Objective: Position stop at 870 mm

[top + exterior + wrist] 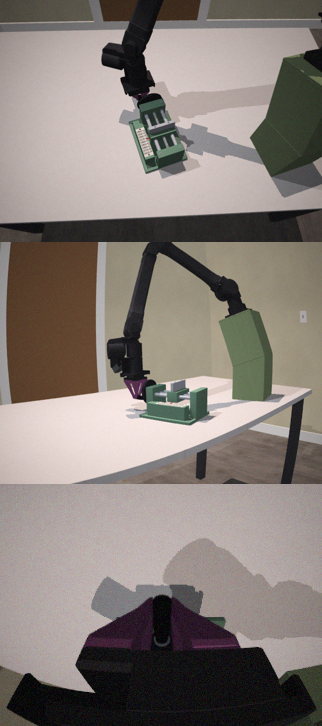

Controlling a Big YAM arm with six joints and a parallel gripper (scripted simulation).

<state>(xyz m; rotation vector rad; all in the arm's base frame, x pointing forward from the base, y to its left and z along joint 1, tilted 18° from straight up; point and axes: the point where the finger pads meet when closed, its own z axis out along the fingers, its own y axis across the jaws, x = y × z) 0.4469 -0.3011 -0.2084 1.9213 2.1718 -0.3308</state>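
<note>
The black handwheel handle lies 10 mm to the left of my hand. Round my hand: grey stop carriage 30 mm behind, 160 mm to the left, 30 mm above; black handwheel 10 mm behind, 30 mm to the left.
</note>
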